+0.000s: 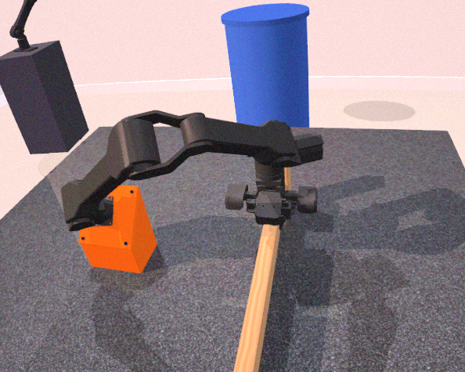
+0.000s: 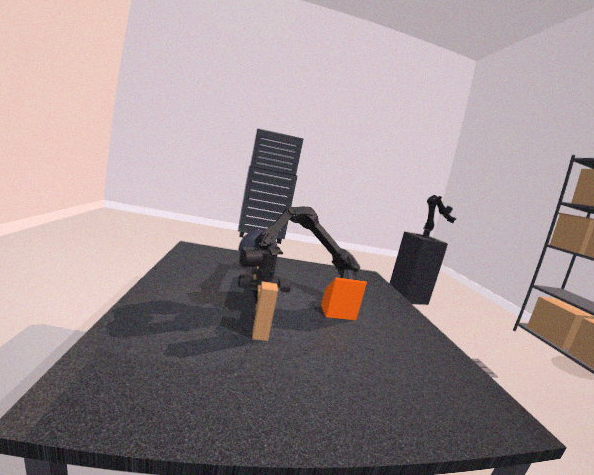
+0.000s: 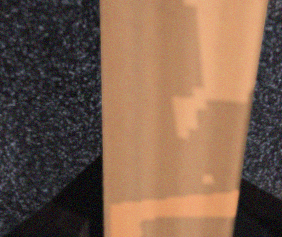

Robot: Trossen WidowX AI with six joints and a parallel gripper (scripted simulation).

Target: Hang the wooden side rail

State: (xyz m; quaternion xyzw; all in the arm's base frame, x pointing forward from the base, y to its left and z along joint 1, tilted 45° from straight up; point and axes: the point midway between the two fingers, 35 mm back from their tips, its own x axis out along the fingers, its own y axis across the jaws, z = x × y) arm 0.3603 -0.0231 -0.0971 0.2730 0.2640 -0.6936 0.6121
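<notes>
Now: gripper tip 1 cm short of the wooden headboard post, 13 cm to the right of it and 4 cm below it.
</notes>
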